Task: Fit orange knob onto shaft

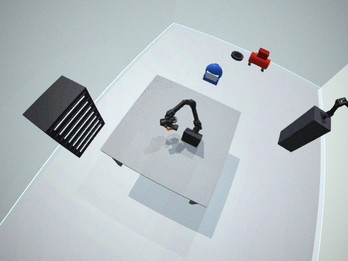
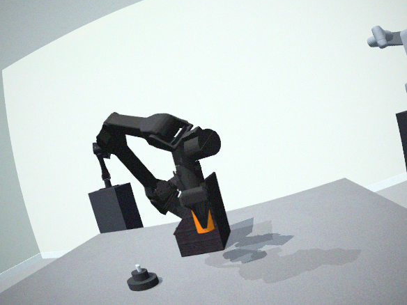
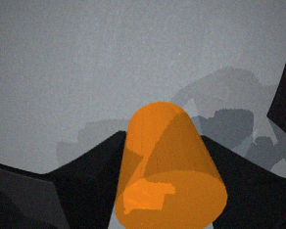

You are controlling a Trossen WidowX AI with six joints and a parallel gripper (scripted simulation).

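The dark round pedestal lies 19 cm to the right of my gripper tip, 10 cm below it and 4 cm ahead of it. Round my gripper tip: orange knob 3 cm above.
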